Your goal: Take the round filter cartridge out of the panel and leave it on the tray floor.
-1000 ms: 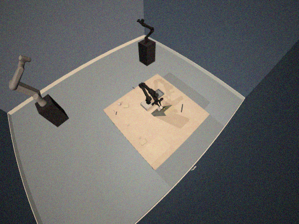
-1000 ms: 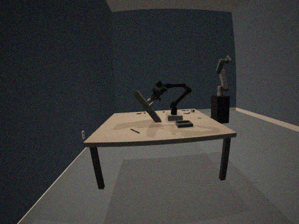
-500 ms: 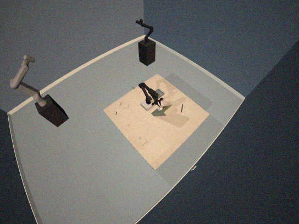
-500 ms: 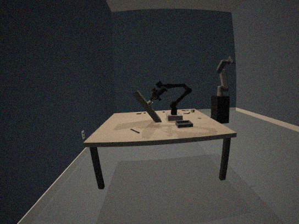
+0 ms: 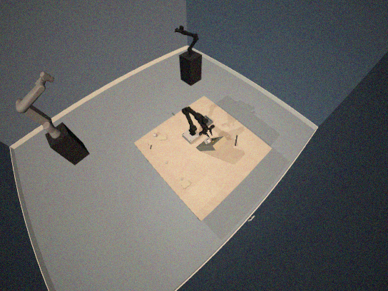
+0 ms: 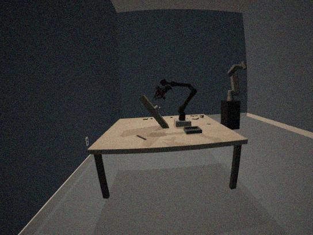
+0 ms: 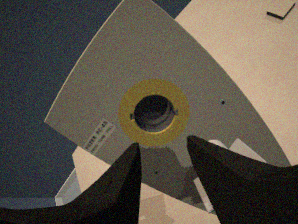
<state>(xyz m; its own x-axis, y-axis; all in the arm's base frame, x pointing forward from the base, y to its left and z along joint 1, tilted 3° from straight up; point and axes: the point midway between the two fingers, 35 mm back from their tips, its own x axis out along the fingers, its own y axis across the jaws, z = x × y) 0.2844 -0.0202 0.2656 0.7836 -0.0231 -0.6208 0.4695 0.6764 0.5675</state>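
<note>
Now: gripper tip 2 cm past the round grey filter cartridge and 10 cm above it. Round my gripper tip: dark tray: 34 cm behind, 30 cm to the left, 31 cm below.
</note>
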